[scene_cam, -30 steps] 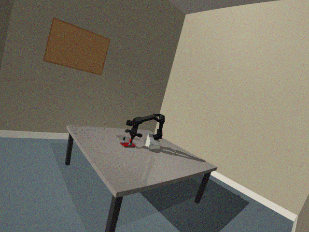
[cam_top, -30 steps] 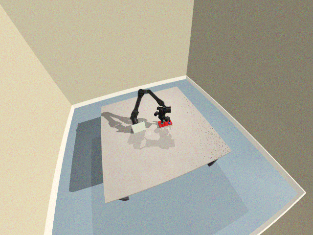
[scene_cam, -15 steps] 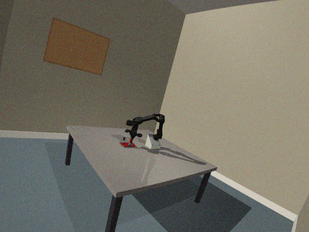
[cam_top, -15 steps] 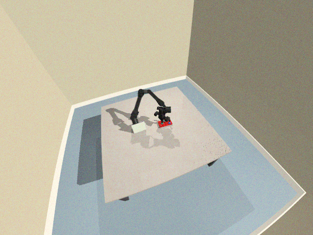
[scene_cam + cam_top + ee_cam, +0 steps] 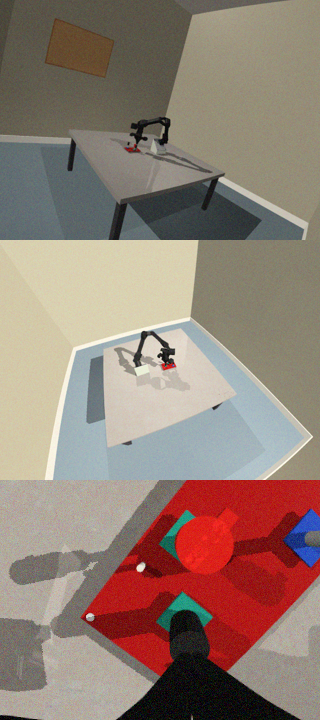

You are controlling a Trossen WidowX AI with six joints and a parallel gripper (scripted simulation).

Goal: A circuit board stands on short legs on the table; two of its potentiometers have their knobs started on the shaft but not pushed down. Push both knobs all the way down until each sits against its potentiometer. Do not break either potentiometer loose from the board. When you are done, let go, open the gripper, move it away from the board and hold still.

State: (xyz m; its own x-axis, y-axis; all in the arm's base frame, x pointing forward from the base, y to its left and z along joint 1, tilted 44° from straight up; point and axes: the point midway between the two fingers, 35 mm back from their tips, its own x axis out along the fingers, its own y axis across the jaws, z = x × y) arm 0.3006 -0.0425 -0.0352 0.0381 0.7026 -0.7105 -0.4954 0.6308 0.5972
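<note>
Now: gripper tip 4 cm short of the red knob and 2 cm to the right of it. Round my gripper tip: teal potentiometer 3 cm below.
</note>
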